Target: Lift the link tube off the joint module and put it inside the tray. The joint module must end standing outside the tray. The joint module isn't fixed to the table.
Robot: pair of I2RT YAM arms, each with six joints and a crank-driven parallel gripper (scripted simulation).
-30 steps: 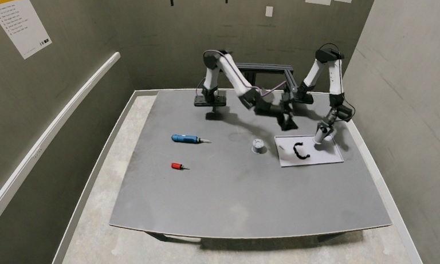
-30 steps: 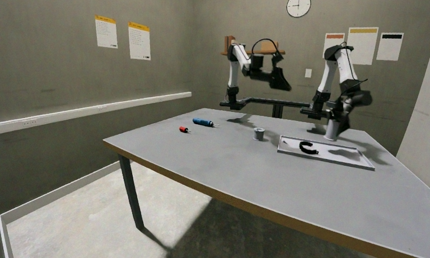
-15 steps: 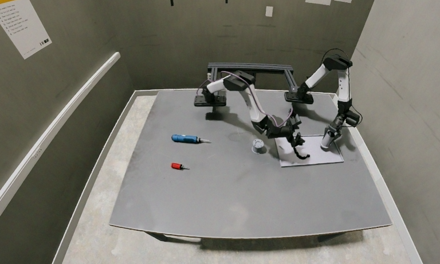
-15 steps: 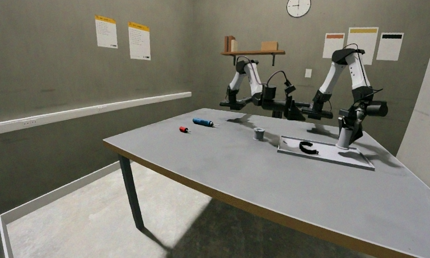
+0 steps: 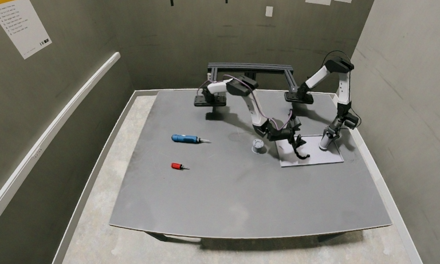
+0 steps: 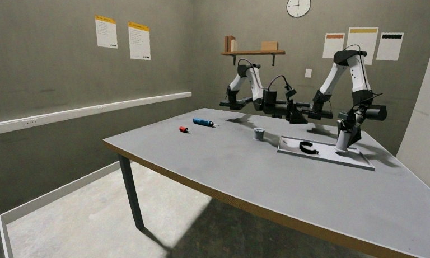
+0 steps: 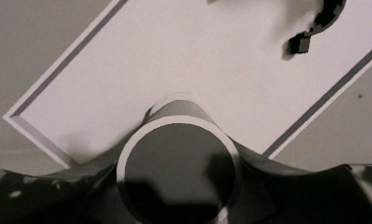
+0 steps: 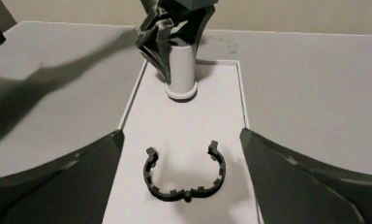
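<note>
My left gripper is now 1 cm short of the link tube and 2 cm below it. From my left hand the other things lie so: white tray (1 cm ahead, 10 cm to the right, 5 cm below); then red screwdriver (7 cm ahead, 89 cm to the right, 4 cm below); then grey joint module (3 cm behind, 43 cm to the right, 3 cm below).
</note>
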